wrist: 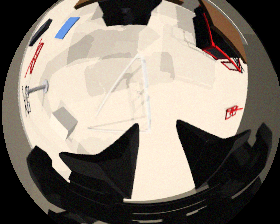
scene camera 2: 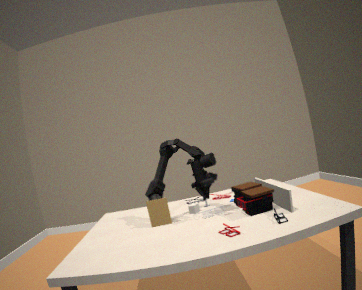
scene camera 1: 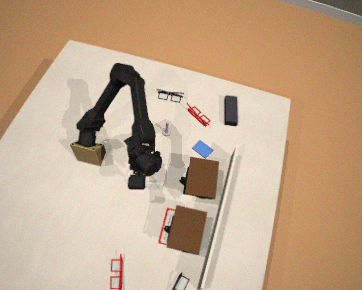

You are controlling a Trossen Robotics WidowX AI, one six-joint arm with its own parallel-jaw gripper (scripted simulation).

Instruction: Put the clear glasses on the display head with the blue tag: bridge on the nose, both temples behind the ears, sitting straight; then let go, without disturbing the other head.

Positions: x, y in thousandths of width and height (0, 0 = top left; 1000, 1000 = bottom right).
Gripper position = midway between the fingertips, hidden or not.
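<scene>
There's a display head (scene camera 1: 557, 616) here, and there's another display head (scene camera 1: 512, 805). You'd also see my gripper (wrist: 562, 560).
</scene>
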